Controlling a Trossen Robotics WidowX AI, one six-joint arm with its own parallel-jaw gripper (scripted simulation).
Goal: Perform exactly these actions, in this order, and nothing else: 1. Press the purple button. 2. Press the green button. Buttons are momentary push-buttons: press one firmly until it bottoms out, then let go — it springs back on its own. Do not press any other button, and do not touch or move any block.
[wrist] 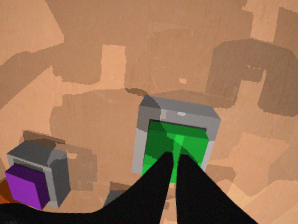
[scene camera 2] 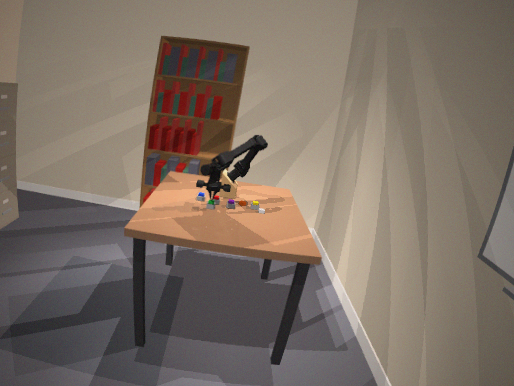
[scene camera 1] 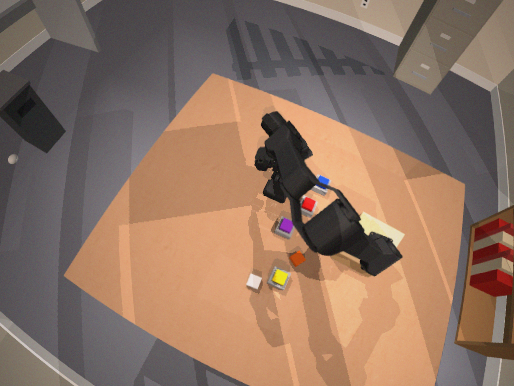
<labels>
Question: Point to a green button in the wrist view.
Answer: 162,137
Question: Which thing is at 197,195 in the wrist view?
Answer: The gripper.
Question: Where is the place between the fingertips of the gripper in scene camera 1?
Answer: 281,183
</labels>
